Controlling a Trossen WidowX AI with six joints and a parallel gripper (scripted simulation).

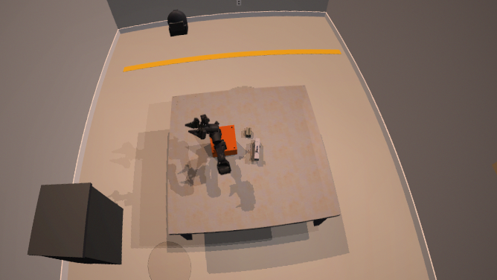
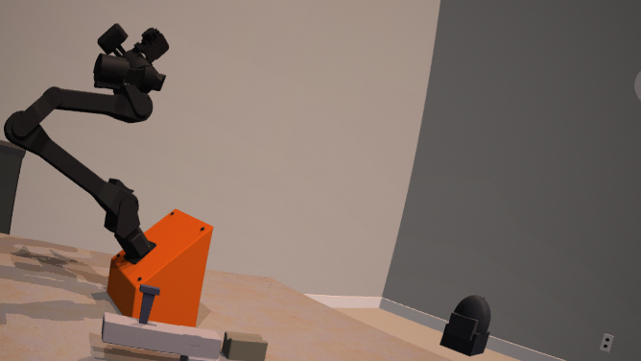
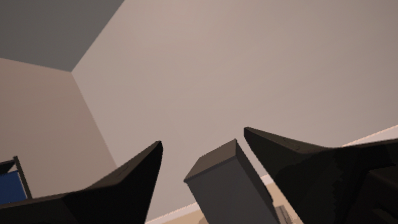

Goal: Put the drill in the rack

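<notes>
Right now the key is 46 cm ahead of my gripper tip, 45 cm below it and 1 cm to the right of it. Also, from my gripper tip: drill 49 cm below, 48 cm ahead, 4 cm to the left; then olive-grey rack 53 cm below, 45 cm ahead, 20 cm to the left.
</notes>
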